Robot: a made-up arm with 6 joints.
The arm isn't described. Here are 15 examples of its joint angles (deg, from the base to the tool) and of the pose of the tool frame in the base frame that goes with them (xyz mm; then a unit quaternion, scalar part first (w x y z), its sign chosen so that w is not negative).
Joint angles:
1: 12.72 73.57 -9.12 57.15 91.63 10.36
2: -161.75 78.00 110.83 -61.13 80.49 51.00
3: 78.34 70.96 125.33 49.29 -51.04 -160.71
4: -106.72 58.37 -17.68 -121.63 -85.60 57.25
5: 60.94 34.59 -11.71 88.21 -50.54 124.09
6: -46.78 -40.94 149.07 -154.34 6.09 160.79
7: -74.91 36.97 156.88 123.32 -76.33 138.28
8: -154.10 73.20 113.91 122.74 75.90 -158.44
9: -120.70 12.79 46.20 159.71 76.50 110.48
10: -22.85 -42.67 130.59 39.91 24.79 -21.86
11: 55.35 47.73 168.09 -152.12 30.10 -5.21
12: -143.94 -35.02 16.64 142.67 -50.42 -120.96
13: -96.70 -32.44 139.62 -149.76 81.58 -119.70
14: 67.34 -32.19 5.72 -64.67 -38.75 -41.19
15: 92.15 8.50 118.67 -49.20 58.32 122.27
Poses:
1: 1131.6 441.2 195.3 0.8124 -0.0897 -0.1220 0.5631
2: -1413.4 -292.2 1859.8 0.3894 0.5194 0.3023 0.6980
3: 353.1 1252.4 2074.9 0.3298 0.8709 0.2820 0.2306
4: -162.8 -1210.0 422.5 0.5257 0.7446 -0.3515 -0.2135
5: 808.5 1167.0 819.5 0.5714 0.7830 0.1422 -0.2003
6: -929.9 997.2 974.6 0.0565 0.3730 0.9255 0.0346
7: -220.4 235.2 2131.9 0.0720 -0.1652 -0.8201 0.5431
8: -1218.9 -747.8 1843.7 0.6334 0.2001 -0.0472 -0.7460
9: -475.8 -949.2 2122.8 0.2674 0.6289 -0.3383 -0.6469
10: -1308.0 615.8 1249.1 0.1537 0.3095 0.9309 0.1184
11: -48.2 -89.5 2244.1 0.2973 -0.7018 -0.1406 -0.6319
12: -211.7 -1.8 2465.2 0.1330 0.6159 0.1846 0.7543
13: 32.9 1194.4 1491.7 0.0506 -0.5016 -0.1701 -0.8467
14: 66.0 590.2 2234.8 0.3645 0.5063 0.4845 0.6133
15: 128.8 -414.8 2407.3 0.7653 0.4993 -0.3409 -0.2208
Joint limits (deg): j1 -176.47..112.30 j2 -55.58..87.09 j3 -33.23..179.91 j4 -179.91..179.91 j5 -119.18..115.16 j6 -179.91..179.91
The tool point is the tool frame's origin. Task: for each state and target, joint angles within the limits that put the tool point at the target. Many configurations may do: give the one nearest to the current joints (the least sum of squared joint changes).
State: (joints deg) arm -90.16 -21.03 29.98 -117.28 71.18 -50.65
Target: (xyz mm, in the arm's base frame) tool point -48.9 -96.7 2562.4
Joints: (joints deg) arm -72.87 -27.88 40.32 -123.84 41.45 -47.46
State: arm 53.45 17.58 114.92 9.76 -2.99 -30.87
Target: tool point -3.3 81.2 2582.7
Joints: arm 65.16 25.45 125.52 -4.46 -9.02 -34.83
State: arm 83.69 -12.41 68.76 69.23 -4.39 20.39
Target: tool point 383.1 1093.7 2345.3
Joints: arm 72.59 18.23 53.47 68.95 -5.56 20.20
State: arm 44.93 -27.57 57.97 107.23 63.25 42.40
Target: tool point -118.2 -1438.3 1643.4
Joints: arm 88.01 -55.58 93.62 100.08 25.48 39.47
